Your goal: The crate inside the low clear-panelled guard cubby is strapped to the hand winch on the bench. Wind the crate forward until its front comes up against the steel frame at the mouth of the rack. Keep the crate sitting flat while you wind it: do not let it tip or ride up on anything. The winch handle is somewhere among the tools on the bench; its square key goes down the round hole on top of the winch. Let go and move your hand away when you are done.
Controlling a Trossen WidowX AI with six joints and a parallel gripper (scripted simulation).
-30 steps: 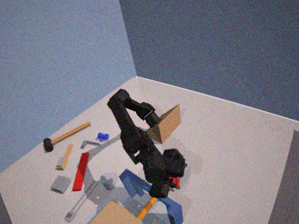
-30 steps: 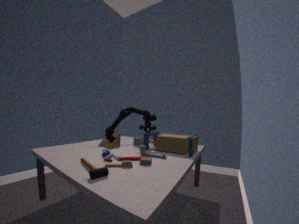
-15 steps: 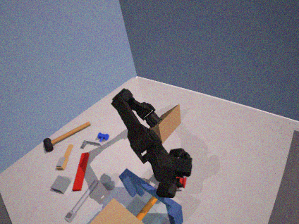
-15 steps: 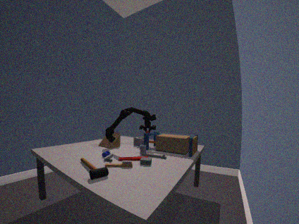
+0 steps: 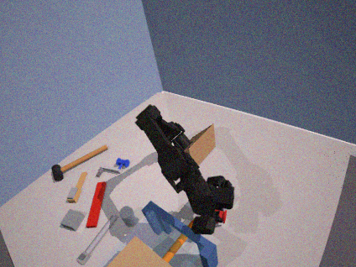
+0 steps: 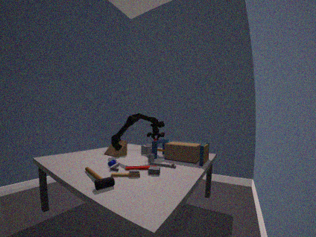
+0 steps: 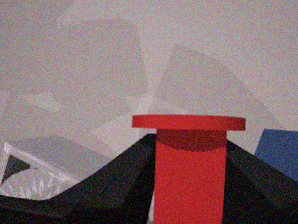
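The winch handle lies 5 cm to the right of my gripper tip, 3 cm below it and 1 cm behind it. Round my gripper tip: red knob 2 cm to the right, 1 cm ahead; then grey winch 11 cm to the right, 10 cm below, 6 cm behind; then blue steel frame 11 cm ahead, 8 cm to the right, 3 cm below.
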